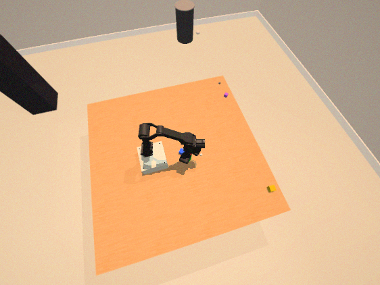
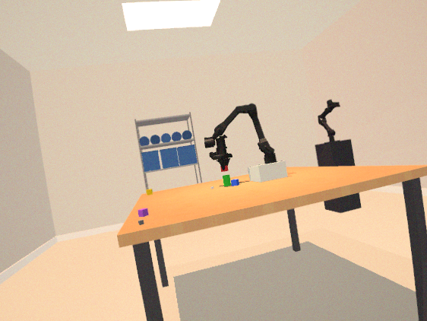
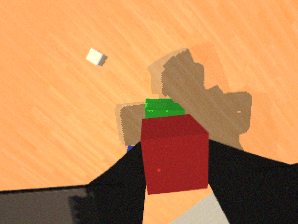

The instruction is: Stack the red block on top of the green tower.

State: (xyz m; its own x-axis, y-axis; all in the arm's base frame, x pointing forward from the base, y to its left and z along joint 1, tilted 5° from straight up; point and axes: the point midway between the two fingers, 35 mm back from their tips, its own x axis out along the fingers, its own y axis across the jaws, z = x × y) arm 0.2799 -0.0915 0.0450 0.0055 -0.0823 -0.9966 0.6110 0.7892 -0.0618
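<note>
Now: gripper tip 30 mm past the blue block, 70 mm to the right of it and 80 mm above it. Round my gripper tip: red block (10 mm above); then yellow block (510 mm ahead, 370 mm to the right, 80 mm below); then small white ball (100 mm ahead, 10 mm to the left, 100 mm below).
</note>
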